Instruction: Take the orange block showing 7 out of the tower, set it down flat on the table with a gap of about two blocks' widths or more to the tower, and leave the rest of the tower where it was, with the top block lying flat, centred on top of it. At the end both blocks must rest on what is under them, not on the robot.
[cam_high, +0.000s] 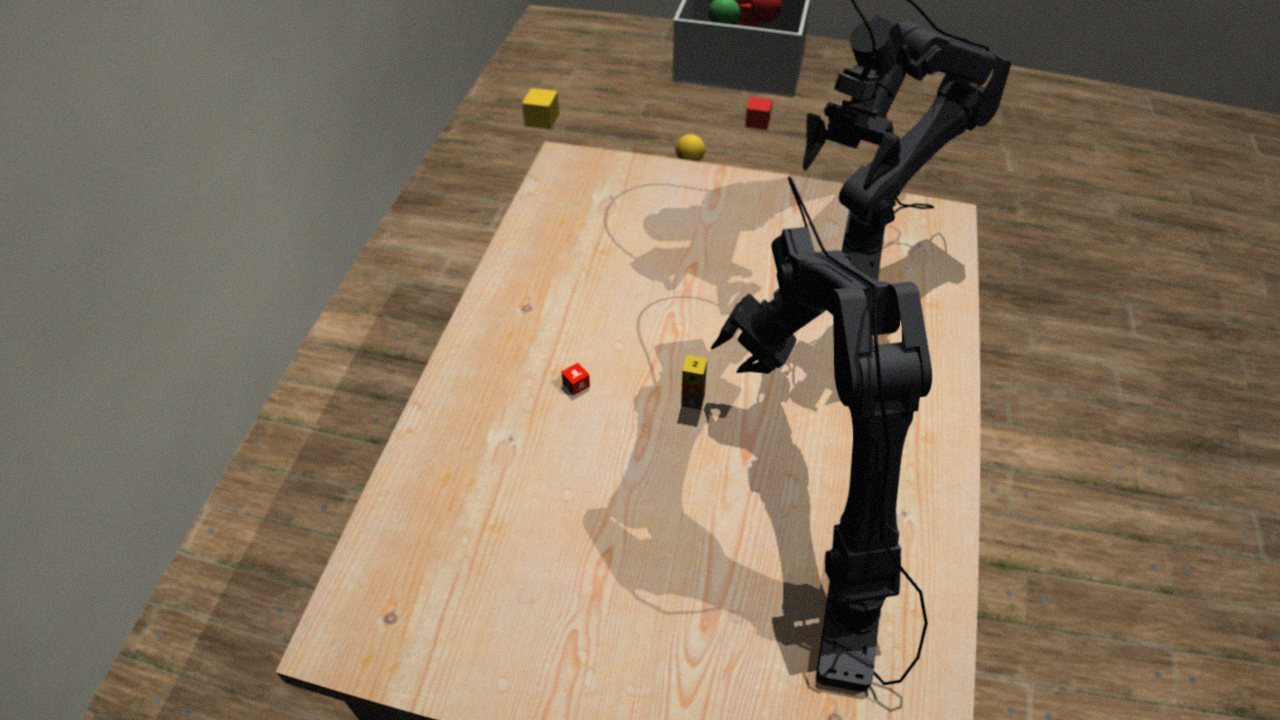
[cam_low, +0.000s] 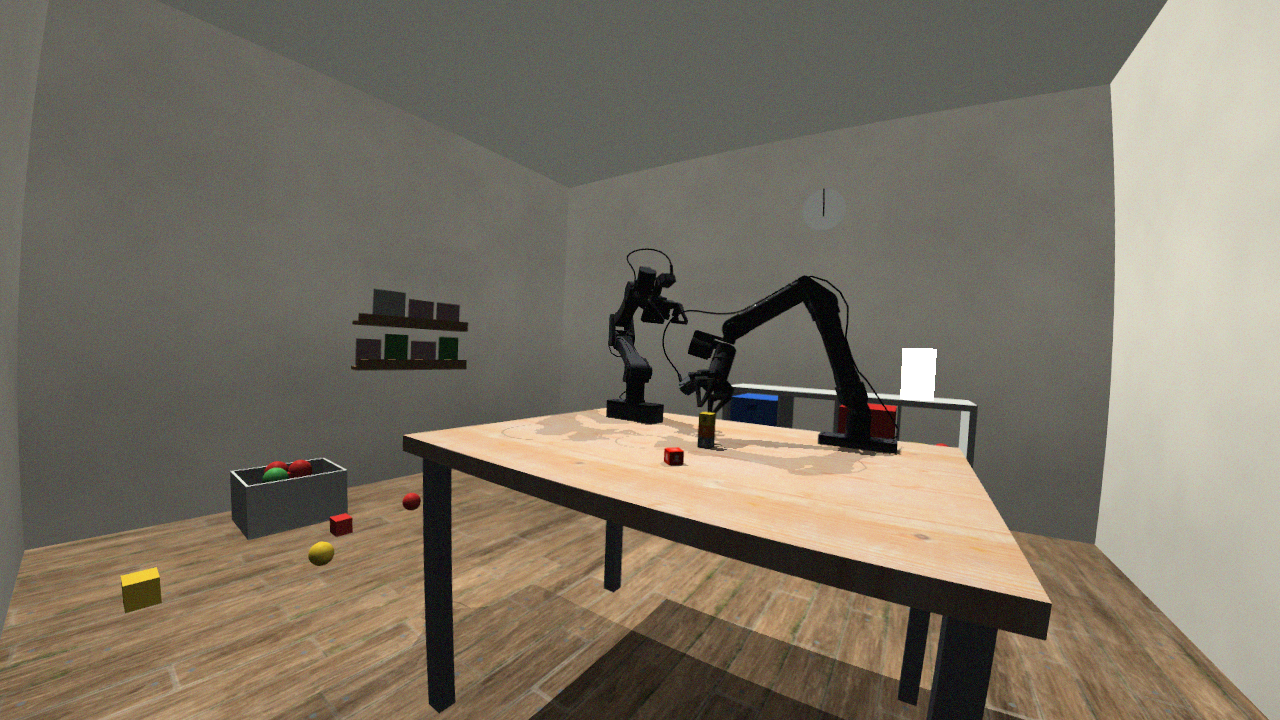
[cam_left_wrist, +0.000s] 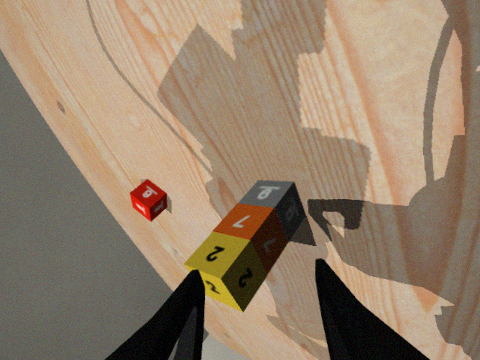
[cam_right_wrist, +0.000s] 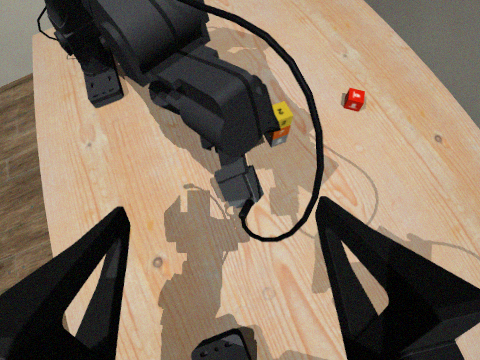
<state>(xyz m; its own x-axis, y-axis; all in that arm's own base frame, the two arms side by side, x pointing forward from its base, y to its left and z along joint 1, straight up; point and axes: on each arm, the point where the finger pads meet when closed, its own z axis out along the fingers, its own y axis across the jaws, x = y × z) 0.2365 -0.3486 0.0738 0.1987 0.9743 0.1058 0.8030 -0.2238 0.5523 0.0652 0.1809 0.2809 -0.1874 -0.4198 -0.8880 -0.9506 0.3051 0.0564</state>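
Right now my left hand is 50 mm short of the yellow block showing 2, 20 mm to the right of it and 20 mm above it. Also, from my left hand: orange block showing 7: 50 mm below, 50 mm ahead, 20 mm to the left; then grey block showing 9: 80 mm below, 50 mm ahead, 20 mm to the left.
Now: the orange block showing 7 29 cm below my right hand, 18 cm to the left of it and 18 cm ahead of it. Round my right hand: grey block showing 9 (32 cm below, 18 cm to the left, 18 cm ahead); yellow block showing 2 (26 cm below, 18 cm to the left, 18 cm ahead).
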